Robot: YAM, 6 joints.
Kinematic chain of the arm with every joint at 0, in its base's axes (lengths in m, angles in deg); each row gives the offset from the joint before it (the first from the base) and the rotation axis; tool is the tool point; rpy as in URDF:
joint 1: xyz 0 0 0.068 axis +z
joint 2: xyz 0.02 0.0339 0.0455 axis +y
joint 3: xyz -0.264 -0.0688 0 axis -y
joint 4: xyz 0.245 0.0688 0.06 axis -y
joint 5: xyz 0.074 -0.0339 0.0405 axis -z
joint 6: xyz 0.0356 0 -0.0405 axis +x
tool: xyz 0 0 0 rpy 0 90 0
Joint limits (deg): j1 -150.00..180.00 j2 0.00..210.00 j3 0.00..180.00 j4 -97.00..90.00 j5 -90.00..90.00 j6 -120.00..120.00
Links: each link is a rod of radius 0.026 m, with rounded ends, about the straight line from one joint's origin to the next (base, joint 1, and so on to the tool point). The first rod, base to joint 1, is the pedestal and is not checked.
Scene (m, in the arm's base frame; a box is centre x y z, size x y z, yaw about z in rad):
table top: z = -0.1
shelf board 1: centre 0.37 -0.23 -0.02 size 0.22 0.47 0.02 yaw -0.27
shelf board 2: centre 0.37 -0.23 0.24 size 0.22 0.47 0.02 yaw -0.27
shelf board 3: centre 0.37 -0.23 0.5 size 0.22 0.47 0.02 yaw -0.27
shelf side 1: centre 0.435 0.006 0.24 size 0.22 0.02 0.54 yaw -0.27
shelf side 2: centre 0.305 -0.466 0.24 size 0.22 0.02 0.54 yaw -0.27
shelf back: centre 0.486 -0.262 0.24 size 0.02 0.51 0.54 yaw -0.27
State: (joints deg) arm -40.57 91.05 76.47 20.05 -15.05 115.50
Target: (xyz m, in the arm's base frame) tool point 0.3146 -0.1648 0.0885
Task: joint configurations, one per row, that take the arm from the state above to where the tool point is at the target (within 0.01 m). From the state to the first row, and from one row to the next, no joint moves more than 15 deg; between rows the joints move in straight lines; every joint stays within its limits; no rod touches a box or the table.
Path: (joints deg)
1: -45.58 81.06 68.92 17.72 -14.85 115.50
2: -50.60 71.06 61.38 15.40 -14.64 115.50
3: -55.61 61.07 53.83 13.07 -14.44 115.50
4: -49.74 69.84 43.88 8.79 -15.13 115.50
5: -43.86 78.61 33.93 4.51 -15.82 115.50
6: -37.98 87.38 23.97 0.24 -16.51 115.50
7: -33.61 99.46 36.81 6.13 -16.24 115.50
8: -29.23 111.53 49.64 12.02 -15.97 115.50

